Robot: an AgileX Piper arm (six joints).
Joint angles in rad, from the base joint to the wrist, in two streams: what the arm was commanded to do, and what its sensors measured. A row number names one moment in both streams.
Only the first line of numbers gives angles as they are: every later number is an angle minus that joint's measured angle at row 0.
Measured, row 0: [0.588, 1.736, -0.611, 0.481, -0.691, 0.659]
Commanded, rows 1 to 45: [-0.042, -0.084, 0.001, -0.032, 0.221, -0.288]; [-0.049, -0.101, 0.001, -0.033, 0.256, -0.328]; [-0.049, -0.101, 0.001, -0.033, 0.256, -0.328]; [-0.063, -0.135, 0.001, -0.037, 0.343, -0.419]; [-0.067, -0.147, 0.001, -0.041, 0.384, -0.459]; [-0.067, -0.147, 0.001, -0.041, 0.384, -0.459]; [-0.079, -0.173, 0.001, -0.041, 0.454, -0.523]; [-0.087, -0.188, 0.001, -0.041, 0.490, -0.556]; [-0.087, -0.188, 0.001, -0.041, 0.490, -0.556]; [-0.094, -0.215, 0.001, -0.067, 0.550, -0.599]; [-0.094, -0.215, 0.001, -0.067, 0.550, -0.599]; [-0.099, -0.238, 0.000, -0.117, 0.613, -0.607]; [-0.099, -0.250, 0.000, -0.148, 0.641, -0.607]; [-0.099, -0.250, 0.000, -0.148, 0.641, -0.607]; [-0.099, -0.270, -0.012, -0.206, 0.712, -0.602]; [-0.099, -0.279, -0.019, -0.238, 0.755, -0.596]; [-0.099, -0.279, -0.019, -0.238, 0.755, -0.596]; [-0.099, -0.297, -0.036, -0.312, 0.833, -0.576]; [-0.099, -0.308, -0.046, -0.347, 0.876, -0.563]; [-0.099, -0.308, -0.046, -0.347, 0.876, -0.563]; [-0.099, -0.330, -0.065, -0.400, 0.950, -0.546]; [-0.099, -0.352, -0.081, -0.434, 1.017, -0.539]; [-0.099, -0.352, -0.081, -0.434, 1.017, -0.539]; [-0.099, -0.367, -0.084, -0.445, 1.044, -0.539]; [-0.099, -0.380, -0.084, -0.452, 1.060, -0.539]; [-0.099, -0.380, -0.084, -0.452, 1.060, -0.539]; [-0.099, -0.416, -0.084, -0.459, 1.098, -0.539]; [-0.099, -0.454, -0.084, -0.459, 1.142, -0.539]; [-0.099, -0.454, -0.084, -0.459, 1.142, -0.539]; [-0.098, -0.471, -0.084, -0.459, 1.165, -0.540]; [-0.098, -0.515, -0.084, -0.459, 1.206, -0.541]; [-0.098, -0.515, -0.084, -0.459, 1.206, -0.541]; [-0.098, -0.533, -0.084, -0.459, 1.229, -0.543]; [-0.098, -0.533, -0.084, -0.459, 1.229, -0.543]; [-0.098, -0.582, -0.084, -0.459, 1.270, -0.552]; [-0.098, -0.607, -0.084, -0.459, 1.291, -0.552]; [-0.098, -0.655, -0.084, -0.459, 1.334, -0.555]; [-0.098, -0.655, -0.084, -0.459, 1.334, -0.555]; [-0.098, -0.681, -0.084, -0.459, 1.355, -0.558]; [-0.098, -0.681, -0.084, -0.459, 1.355, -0.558]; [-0.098, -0.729, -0.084, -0.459, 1.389, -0.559]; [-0.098, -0.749, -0.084, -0.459, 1.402, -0.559]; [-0.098, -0.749, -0.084, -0.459, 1.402, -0.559]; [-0.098, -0.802, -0.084, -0.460, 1.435, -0.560]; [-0.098, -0.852, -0.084, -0.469, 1.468, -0.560]
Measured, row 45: [-0.092, -0.791, -0.078, -0.451, 1.415, -0.553]
